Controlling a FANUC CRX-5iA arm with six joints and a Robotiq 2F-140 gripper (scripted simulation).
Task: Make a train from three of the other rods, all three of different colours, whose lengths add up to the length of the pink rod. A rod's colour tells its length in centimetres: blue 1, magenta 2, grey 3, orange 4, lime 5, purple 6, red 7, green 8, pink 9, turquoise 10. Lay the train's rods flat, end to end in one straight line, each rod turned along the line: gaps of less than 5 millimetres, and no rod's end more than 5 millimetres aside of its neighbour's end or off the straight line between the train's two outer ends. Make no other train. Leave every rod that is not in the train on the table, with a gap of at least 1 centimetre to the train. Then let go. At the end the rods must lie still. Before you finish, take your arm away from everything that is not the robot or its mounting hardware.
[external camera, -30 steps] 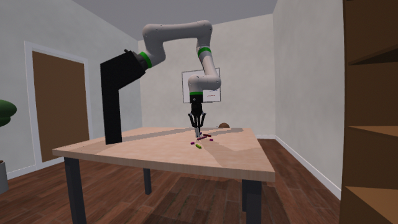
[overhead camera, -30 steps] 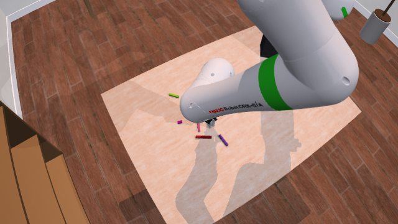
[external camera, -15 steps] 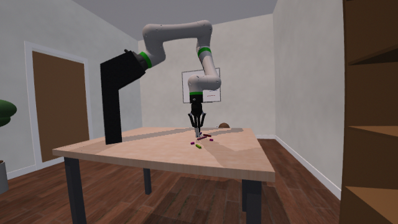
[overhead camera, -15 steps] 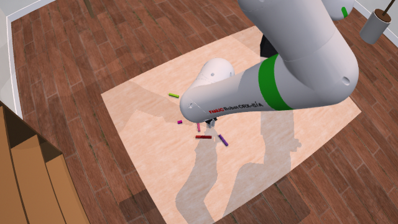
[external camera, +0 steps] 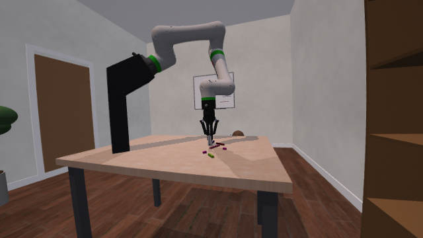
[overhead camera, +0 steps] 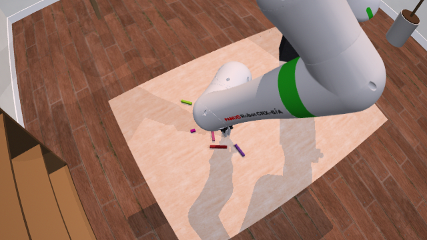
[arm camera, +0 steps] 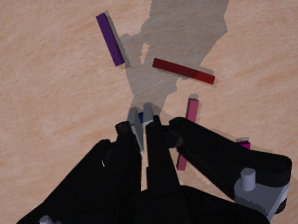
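My gripper is now 50 mm short of the red rod, 40 mm to the right of it and 30 mm above it. Round my hand: blue rod (30 mm below); then purple rod (90 mm to the left, 30 mm below, 20 mm behind); then pink rod (50 mm ahead, 30 mm to the right, 30 mm below).
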